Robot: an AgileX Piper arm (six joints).
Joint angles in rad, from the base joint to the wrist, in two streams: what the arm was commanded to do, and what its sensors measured. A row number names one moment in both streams.
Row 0, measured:
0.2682 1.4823 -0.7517 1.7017 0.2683 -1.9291
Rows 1 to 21, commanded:
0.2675 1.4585 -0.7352 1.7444 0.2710 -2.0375
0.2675 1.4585 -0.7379 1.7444 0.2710 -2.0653
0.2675 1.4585 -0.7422 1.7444 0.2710 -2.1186
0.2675 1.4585 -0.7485 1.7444 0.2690 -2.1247
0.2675 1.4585 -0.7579 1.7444 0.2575 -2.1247
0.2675 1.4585 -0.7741 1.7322 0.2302 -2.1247
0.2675 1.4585 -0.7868 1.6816 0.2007 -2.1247
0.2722 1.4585 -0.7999 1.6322 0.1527 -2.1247
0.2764 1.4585 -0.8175 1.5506 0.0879 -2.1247
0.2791 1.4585 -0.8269 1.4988 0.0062 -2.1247
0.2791 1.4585 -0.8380 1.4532 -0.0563 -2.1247
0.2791 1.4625 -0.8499 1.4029 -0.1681 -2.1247
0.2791 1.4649 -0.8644 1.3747 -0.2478 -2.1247
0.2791 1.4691 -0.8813 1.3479 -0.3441 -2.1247
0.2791 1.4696 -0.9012 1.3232 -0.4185 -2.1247
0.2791 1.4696 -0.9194 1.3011 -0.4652 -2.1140
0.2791 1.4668 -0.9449 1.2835 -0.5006 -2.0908
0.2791 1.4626 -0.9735 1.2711 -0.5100 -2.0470
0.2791 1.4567 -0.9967 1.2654 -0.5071 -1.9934
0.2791 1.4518 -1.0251 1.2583 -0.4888 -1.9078
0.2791 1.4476 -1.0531 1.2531 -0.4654 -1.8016
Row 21, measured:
0.2791 1.4727 -0.9653 1.2972 -0.4666 -2.0493
